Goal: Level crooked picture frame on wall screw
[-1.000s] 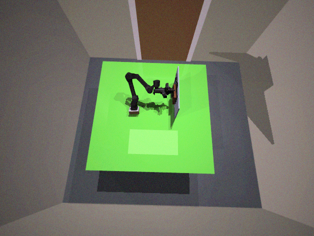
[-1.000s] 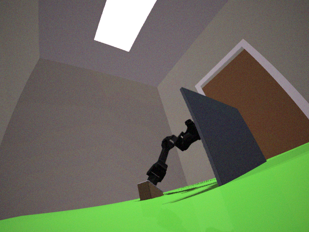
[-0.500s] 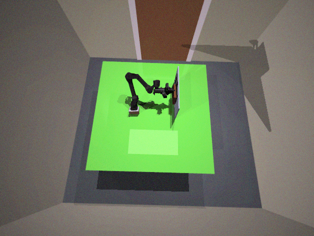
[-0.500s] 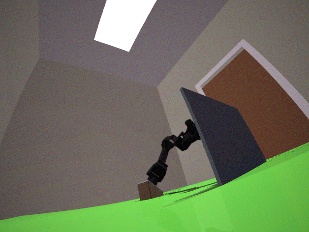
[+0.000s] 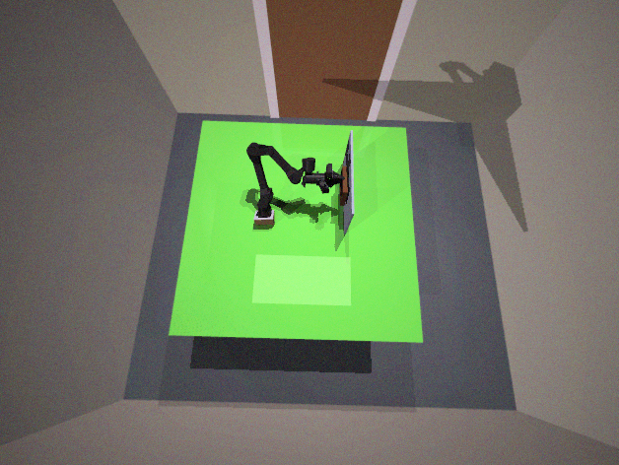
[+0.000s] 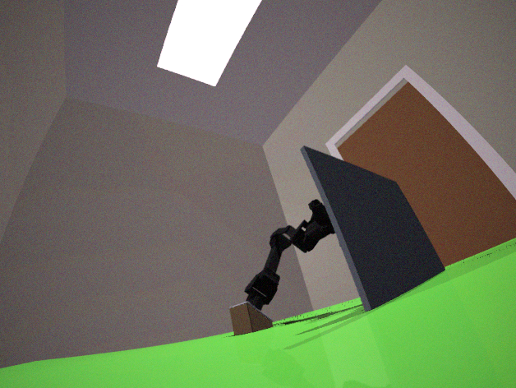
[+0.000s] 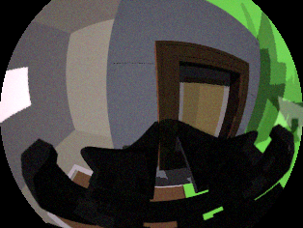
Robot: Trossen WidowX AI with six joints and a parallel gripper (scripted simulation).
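Right now my gripper tip is 10 mm short of the brown picture frame, 10 mm to the left of it and 50 mm above it. From my gripper tip the other things lie so: grey wall panel: 20 mm ahead, 10 mm to the left, 80 mm below.
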